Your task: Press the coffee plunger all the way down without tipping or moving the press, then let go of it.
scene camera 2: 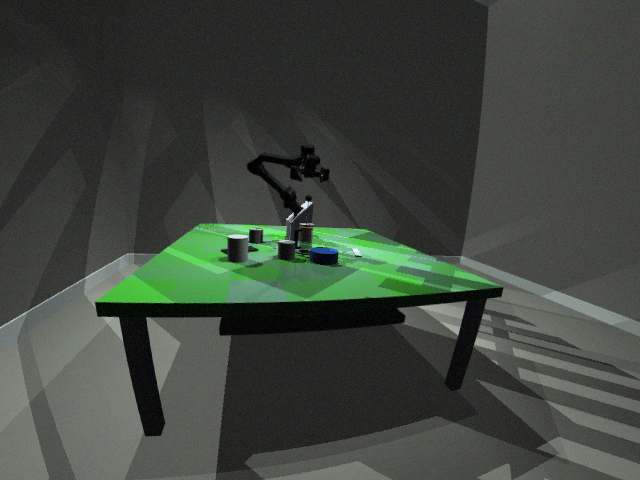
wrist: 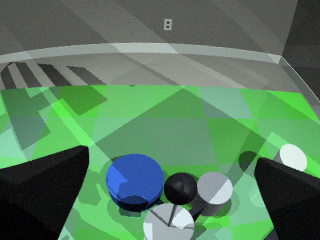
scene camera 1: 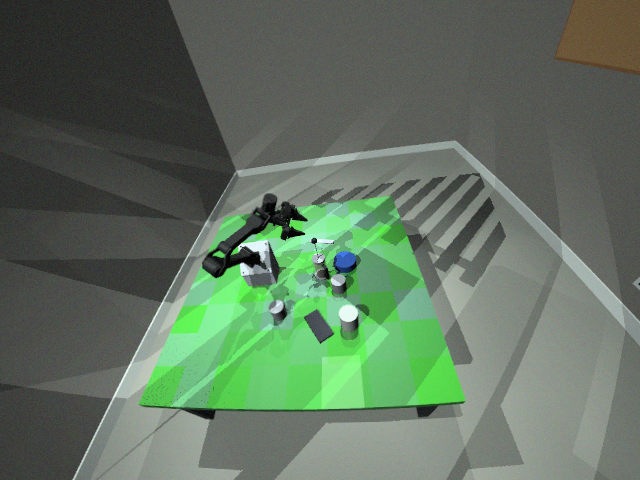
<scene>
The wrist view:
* gripper: 176, 162
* blue disc: 135, 181
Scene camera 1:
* gripper: 306, 227
</scene>
